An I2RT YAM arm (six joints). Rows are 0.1 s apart.
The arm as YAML. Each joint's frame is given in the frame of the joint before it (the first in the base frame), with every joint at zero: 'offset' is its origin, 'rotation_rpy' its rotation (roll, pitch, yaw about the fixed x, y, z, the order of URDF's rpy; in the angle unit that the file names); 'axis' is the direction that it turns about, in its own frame. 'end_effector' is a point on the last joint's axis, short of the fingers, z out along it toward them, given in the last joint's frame.
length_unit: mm
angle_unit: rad
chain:
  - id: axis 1
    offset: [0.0, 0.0, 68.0]
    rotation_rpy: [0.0, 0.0, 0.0]
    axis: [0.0, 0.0, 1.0]
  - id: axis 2
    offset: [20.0, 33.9, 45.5]
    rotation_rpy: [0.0, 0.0, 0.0]
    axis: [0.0, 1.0, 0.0]
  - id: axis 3
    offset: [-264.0, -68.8, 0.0]
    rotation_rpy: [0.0, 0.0, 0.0]
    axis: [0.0, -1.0, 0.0]
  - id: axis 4
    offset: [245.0, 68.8, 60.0]
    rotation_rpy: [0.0, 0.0, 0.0]
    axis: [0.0, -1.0, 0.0]
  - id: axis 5
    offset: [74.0, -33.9, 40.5]
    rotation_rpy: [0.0, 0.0, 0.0]
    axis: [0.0, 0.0, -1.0]
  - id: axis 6
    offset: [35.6, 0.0, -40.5]
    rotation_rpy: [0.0, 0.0, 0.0]
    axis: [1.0, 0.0, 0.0]
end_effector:
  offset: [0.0, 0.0, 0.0]
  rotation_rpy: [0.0, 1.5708, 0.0]
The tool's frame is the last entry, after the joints.
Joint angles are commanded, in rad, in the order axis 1, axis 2, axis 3, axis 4, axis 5, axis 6. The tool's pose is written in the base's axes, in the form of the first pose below.
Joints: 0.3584 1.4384 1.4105 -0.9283 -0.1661 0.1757
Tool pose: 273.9, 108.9, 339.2, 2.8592, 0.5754, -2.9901
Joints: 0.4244 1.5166 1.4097 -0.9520 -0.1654 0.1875
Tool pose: 279.3, 132.6, 315.5, 2.8777, 0.4718, -2.9251
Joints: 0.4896 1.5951 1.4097 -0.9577 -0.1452 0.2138
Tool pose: 283.1, 156.7, 291.8, 2.9054, 0.3870, -2.8807
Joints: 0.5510 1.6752 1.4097 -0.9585 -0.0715 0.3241
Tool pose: 285.7, 178.5, 266.7, 2.9603, 0.3055, -2.9301
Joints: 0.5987 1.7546 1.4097 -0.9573 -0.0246 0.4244
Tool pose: 287.1, 197.0, 241.0, 3.0066, 0.2342, -2.9799
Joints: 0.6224 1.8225 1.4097 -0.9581 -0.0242 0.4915
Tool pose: 288.7, 208.2, 218.4, 3.0251, 0.1646, -3.0179
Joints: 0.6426 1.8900 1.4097 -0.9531 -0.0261 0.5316
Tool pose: 289.9, 218.2, 195.6, 3.0492, 0.1051, -3.0337
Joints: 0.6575 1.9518 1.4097 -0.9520 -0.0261 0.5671
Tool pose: 290.2, 225.3, 174.3, 3.0784, 0.0507, -3.0518
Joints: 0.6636 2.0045 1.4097 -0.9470 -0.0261 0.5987
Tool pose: 291.4, 229.0, 155.9, 3.1037, 0.0092, -3.0765
